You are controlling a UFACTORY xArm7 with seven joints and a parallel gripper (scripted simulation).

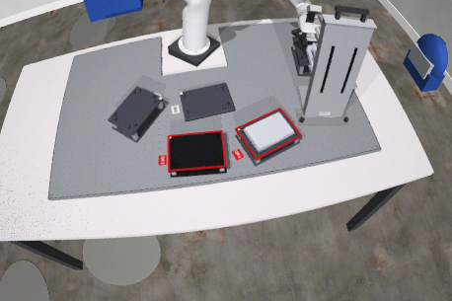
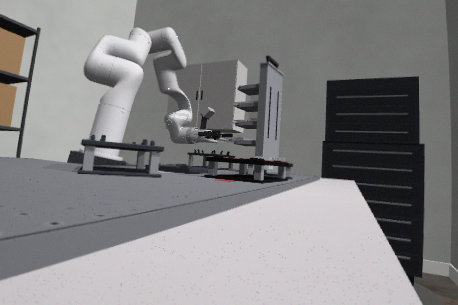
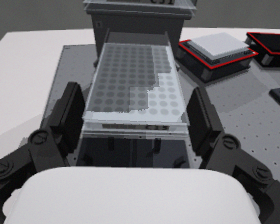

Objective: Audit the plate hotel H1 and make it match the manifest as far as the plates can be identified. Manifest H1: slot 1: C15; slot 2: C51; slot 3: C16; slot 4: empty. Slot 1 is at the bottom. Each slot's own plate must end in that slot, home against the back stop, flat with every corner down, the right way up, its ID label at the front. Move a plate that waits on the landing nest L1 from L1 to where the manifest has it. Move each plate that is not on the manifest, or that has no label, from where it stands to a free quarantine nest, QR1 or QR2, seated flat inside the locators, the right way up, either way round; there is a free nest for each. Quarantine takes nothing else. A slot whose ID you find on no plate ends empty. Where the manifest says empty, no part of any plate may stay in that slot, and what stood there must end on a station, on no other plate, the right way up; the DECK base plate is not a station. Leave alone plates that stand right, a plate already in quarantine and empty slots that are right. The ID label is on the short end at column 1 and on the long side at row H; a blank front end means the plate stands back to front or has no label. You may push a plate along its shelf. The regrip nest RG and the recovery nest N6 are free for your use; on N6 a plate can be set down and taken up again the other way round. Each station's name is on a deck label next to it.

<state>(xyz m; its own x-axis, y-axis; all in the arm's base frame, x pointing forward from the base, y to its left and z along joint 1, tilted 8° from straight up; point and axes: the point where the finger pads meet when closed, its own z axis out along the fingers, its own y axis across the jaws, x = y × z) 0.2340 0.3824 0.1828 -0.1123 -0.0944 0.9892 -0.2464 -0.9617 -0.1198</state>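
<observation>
Right now the plate labelled C16 is 12 cm ahead of my hand, 3 cm to the right of it and 12 cm above it. From my hand the other things lie so: RG label (16 cm behind, 4 cm to the left, 14 cm below); then H1 label (9 cm ahead, 8 cm to the left, 14 cm below); then white plate (24 cm ahead, 26 cm to the right, 9 cm below).
</observation>
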